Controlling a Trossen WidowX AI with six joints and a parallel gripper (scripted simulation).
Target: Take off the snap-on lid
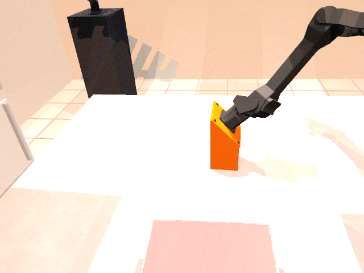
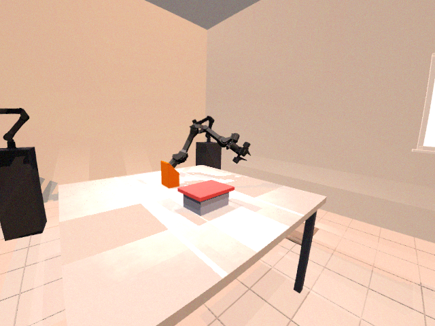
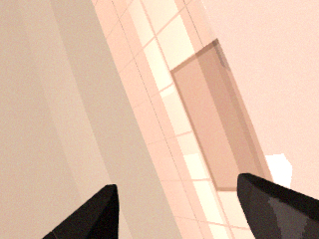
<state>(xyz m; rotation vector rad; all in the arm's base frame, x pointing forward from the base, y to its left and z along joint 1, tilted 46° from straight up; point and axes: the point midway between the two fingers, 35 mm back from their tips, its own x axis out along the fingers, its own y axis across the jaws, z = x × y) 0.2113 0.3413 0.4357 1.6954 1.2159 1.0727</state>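
Right now my gripper tip is 56 cm to the left of the lid, 23 cm short of it and 9 cm above it. Round my gripper tip: grey storage box: 56 cm to the right, 23 cm ahead, 14 cm below.
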